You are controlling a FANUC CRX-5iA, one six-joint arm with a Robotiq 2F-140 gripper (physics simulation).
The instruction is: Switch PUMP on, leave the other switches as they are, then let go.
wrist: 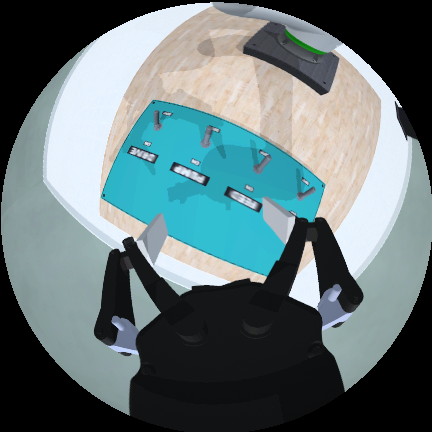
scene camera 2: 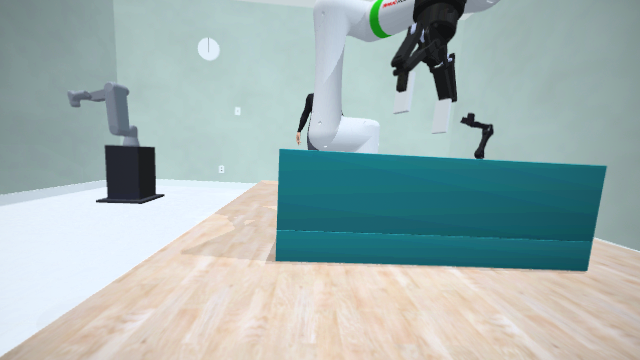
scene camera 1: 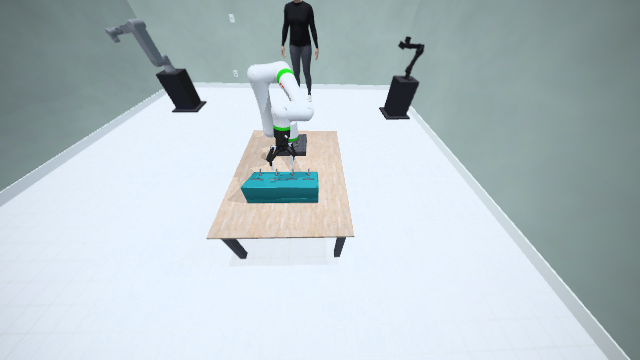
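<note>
The gripper appears in the pictures, and the wrist view shows it too. A teal switch box is also there in the pictures.
</note>
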